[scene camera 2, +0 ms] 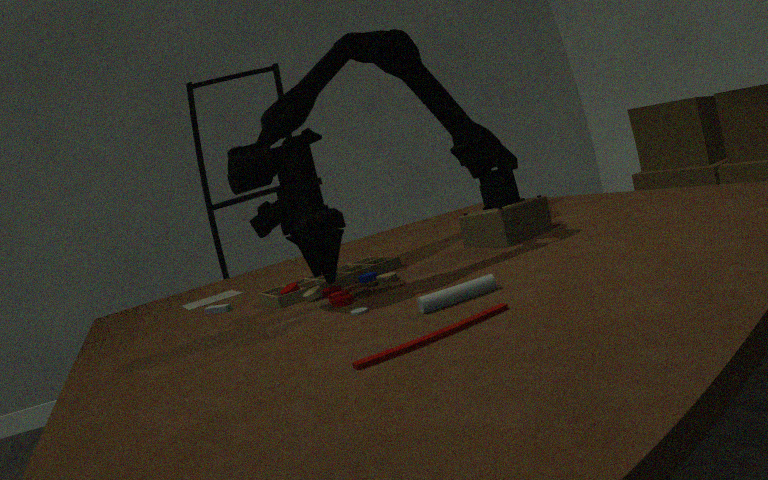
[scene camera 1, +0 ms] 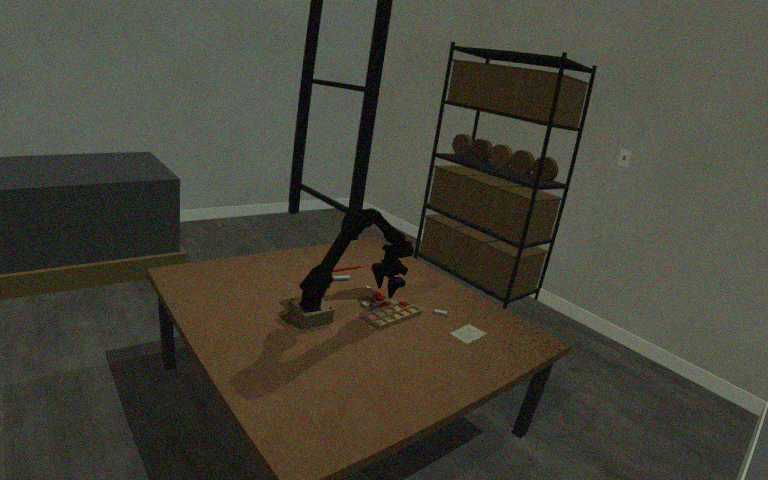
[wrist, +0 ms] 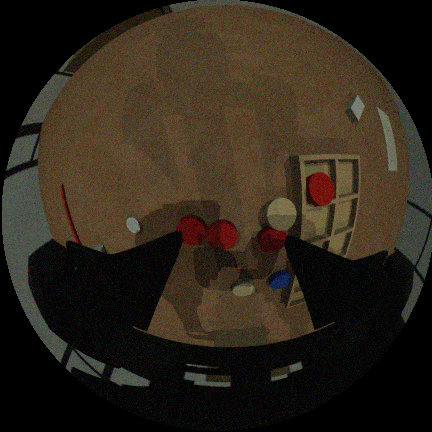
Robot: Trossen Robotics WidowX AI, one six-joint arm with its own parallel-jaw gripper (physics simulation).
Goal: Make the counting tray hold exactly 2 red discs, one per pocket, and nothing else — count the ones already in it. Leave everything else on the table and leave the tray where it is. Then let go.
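Note:
My gripper is open and empty, above the loose discs beside the tray. The wooden tray has one red disc at a corner pocket in its end row; it looks slightly tilted. Two red discs lie side by side outside the tray, between the fingertips in the wrist view, the first near the left fingertip. A third loose red disc lies by the tray, near the right fingertip. My right finger hides part of the tray's far pockets.
A beige disc lies against the tray side; another beige disc and a blue disc lie nearby. A small white disc, white cylinder, red stick, white block and paper are around.

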